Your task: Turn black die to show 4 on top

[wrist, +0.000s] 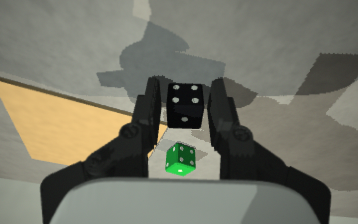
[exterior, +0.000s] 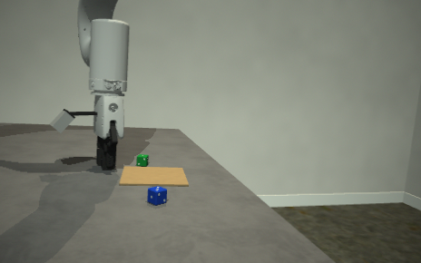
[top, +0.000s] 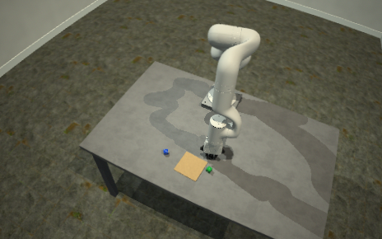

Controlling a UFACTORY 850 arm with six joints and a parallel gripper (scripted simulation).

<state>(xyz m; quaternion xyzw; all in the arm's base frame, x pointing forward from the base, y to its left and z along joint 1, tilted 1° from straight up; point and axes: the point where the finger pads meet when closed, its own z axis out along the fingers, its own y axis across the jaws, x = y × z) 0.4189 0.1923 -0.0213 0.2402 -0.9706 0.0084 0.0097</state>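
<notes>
Right now the black die is 10 mm below my hand. From my hand the other things lie so: blue die (220 mm to the right, 140 mm ahead, 10 mm below); green die (80 mm ahead, 40 mm to the left, 10 mm below); tan mat (120 mm ahead, 60 mm to the right, 20 mm below).
</notes>
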